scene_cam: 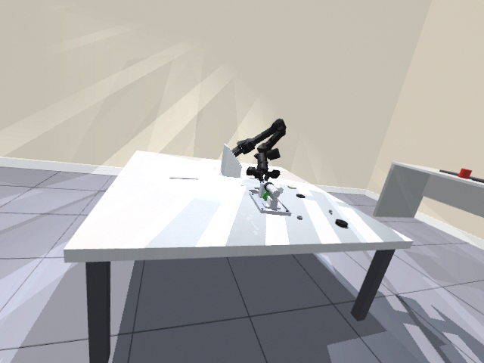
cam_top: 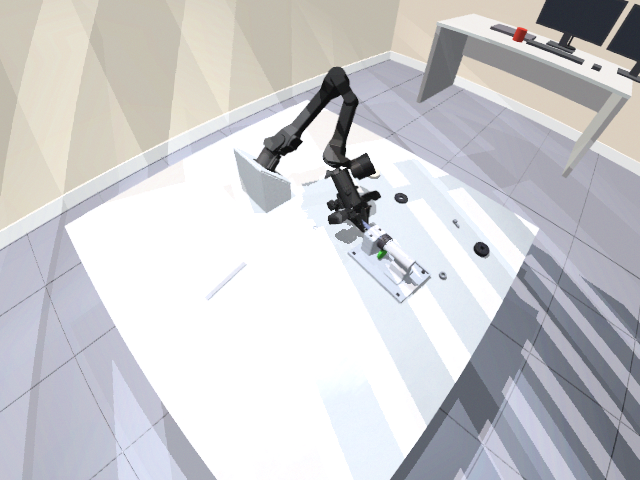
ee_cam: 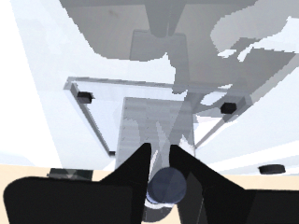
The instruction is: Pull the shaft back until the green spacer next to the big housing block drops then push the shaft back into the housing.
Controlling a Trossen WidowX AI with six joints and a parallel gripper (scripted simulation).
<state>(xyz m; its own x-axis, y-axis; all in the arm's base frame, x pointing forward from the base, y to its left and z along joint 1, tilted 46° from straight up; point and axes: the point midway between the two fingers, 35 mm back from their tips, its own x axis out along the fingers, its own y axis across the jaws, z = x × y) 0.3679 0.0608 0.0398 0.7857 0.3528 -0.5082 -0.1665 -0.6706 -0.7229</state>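
Right now the shaft is 3 cm ahead of my gripper tip and 2 cm above it. Also, from my gripper tip: green spacer (8 cm ahead, 1 cm to the right, 3 cm below); black spacer (8 cm ahead, 1 cm to the right, 2 cm above); thin white rod (22 cm behind, 40 cm to the right, 5 cm below).
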